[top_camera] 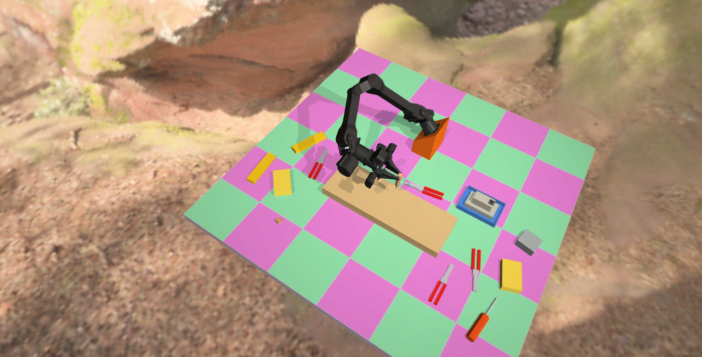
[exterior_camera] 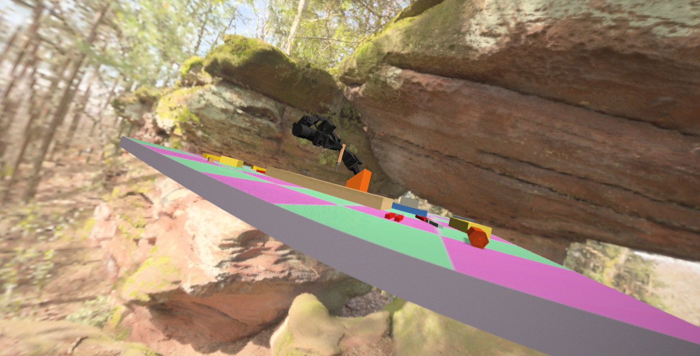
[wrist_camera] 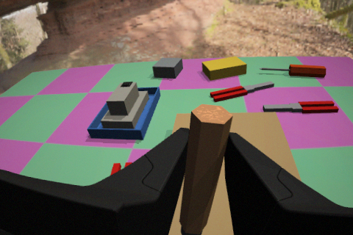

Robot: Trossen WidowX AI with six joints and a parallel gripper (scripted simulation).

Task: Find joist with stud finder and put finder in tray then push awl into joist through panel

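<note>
Right now my gripper tip is 1 cm past the awl, 1 cm to the left of it and 6 cm above it. From my gripper tip the other things lie so: tiny brown cube: 27 cm ahead, 38 cm to the right, 19 cm below; grey stud finder: 15 cm behind, 33 cm to the left, 15 cm below; blue tray: 15 cm behind, 32 cm to the left, 18 cm below.
</note>
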